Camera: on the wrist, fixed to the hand. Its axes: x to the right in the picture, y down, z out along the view.
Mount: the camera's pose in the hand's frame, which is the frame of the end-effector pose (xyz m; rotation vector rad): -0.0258 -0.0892 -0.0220 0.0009 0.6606 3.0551
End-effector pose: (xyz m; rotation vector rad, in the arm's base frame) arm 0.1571 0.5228 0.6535 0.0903 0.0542 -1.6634
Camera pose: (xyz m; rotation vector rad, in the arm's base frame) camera 0.0713 0.5588 0.6323 0.3979 0.2272 1.4571
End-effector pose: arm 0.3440 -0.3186 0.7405 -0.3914 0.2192 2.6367
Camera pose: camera 0.4128 -0.2558 0.7199 0.2557 -0.3840 -0.4139
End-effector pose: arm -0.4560 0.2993 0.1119 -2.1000 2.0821 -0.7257
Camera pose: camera -0.3816 0.3354 0.1595 2.1196 2.0495 -0.2989
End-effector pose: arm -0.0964 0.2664 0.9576 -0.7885 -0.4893 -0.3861
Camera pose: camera -0.1564 0.1961 0.9814 -0.5284 1.5144 2.1246
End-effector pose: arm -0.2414 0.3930 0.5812 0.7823 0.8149 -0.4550
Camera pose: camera -0.3240 0.3547 0.5527 1.2242 -0.5297 2.5434
